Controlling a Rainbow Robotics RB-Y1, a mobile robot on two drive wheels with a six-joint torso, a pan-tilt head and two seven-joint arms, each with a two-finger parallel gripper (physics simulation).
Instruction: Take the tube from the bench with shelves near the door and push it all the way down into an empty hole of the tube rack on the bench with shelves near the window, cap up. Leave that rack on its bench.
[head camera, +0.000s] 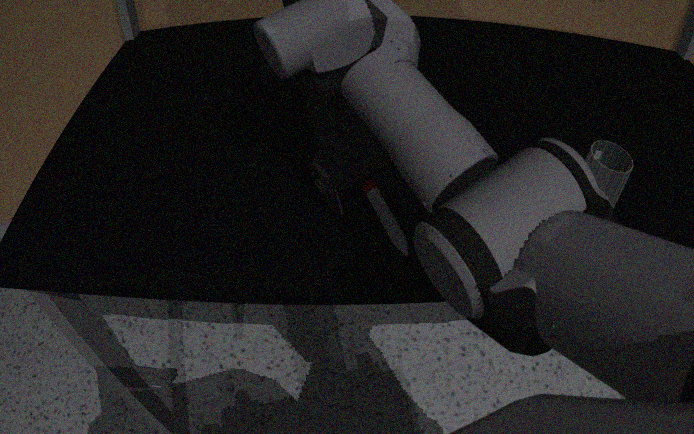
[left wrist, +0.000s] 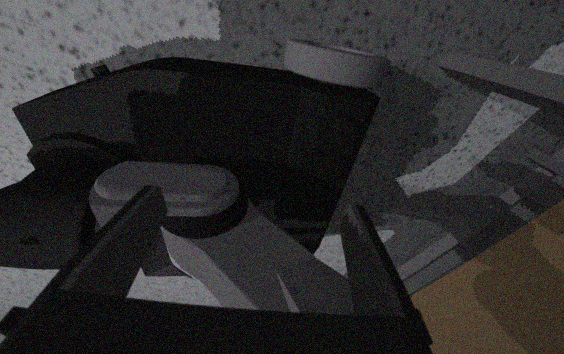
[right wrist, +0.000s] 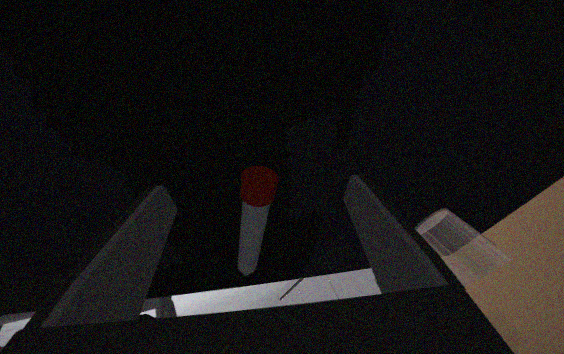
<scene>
my left gripper: left wrist 255, 207; not seen in the head camera view (out of frame)
tube with a red cap: head camera; right wrist; not seen in the left wrist view (out of frame)
clear beaker: head camera; right wrist; not seen in the left wrist view (out of frame)
same spot on tube with a red cap: (right wrist: 258, 187) = (head camera: 366, 181)
same spot on clear beaker: (right wrist: 470, 256) = (head camera: 586, 162)
</scene>
